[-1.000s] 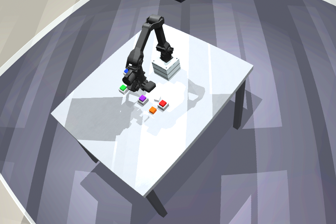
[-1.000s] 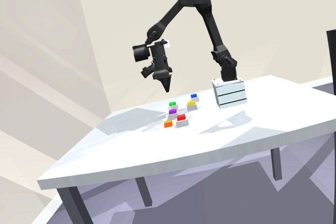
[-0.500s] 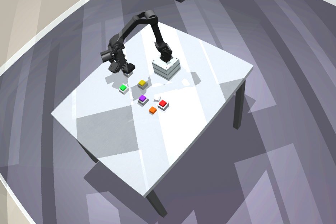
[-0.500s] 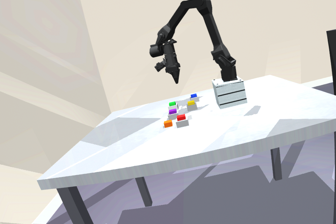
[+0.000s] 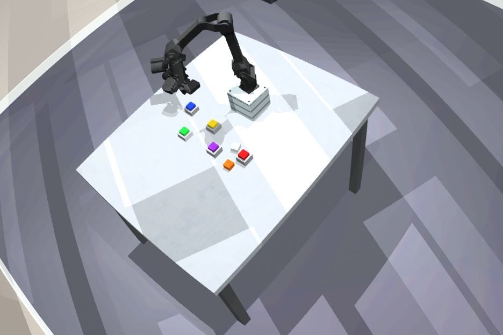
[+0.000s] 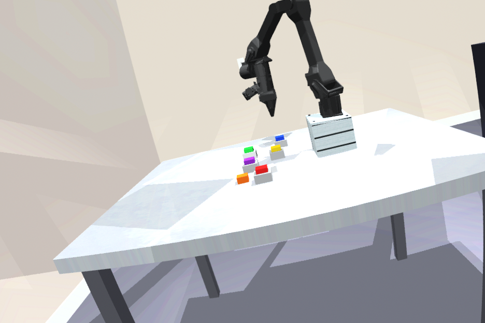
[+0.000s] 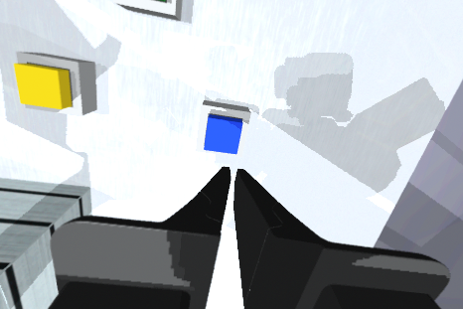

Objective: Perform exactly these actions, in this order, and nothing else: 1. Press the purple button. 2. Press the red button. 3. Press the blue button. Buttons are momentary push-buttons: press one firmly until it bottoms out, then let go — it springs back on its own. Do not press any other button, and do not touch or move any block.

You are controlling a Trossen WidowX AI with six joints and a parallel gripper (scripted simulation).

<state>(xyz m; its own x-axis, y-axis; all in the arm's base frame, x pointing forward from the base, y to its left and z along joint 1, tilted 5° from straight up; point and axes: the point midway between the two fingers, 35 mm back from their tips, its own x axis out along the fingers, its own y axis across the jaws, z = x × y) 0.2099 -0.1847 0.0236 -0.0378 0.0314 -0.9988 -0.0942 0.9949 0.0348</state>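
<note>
Right now my gripper tip is 90 mm above the blue button and 10 mm past it. From my gripper tip the other things lie so: yellow button 160 mm to the left, 90 mm below; green button 100 mm ahead, 90 mm to the left, 90 mm below; purple button 250 mm to the left, 90 mm below, 70 mm ahead.
</note>
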